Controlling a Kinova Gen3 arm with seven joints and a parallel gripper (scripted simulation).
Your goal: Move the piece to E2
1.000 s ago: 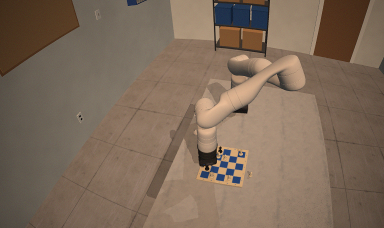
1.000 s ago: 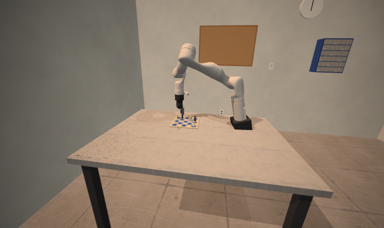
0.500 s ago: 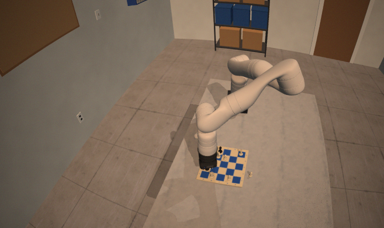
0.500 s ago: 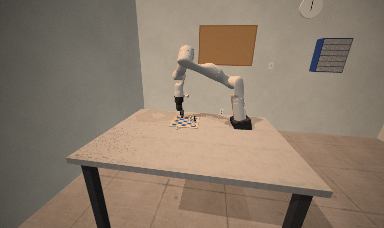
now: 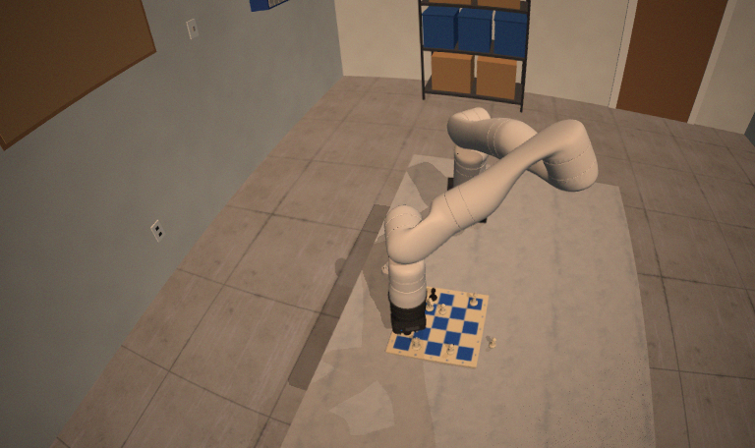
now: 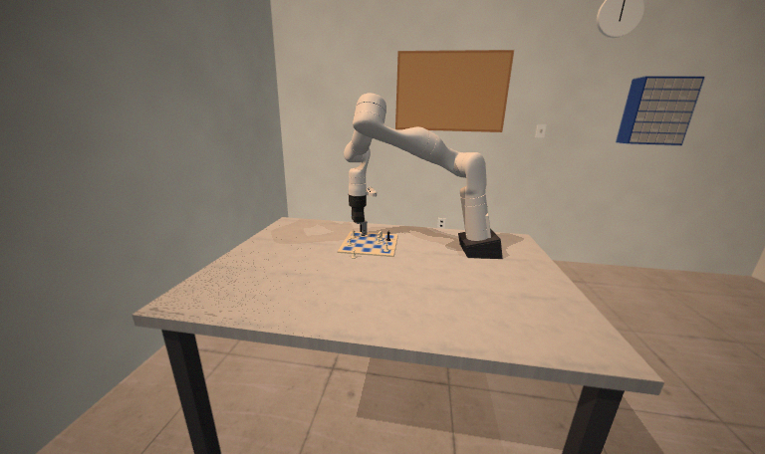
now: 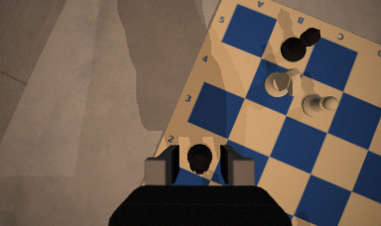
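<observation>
My hand is 7 cm to the right of the chessboard, 5 cm past it and 3 cm above it.
</observation>
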